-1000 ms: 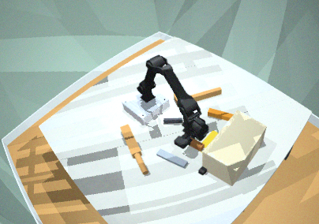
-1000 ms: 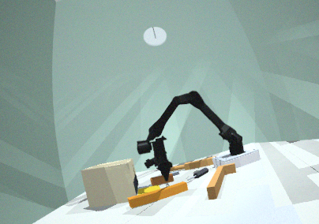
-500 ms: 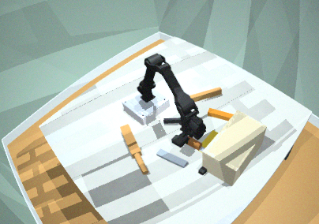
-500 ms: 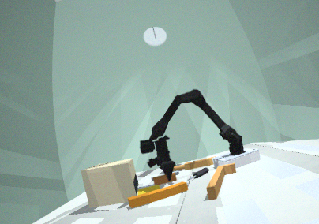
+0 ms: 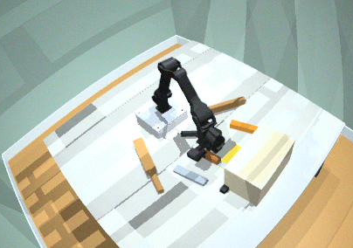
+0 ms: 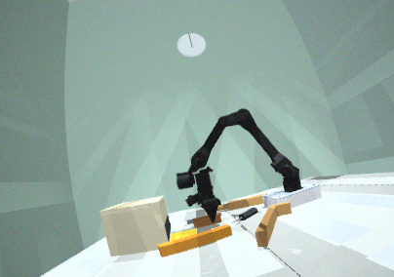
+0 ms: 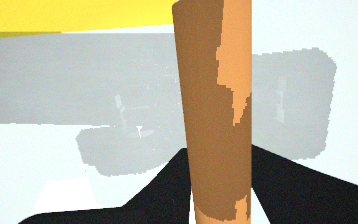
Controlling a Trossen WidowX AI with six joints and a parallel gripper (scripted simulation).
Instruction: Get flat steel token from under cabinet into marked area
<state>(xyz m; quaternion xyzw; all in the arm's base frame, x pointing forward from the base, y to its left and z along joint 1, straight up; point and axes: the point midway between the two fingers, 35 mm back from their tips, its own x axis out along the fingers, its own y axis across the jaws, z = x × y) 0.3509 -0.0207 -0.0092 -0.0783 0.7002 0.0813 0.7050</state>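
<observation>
Now: the grey flat bar 120 mm to the right of my gripper tip and 40 mm ahead of it. From my gripper tip the other things lie so: orange paddle (240 mm to the right, 110 mm behind, 10 mm above); orange bar (260 mm to the left, 40 mm ahead, 10 mm above).
</observation>
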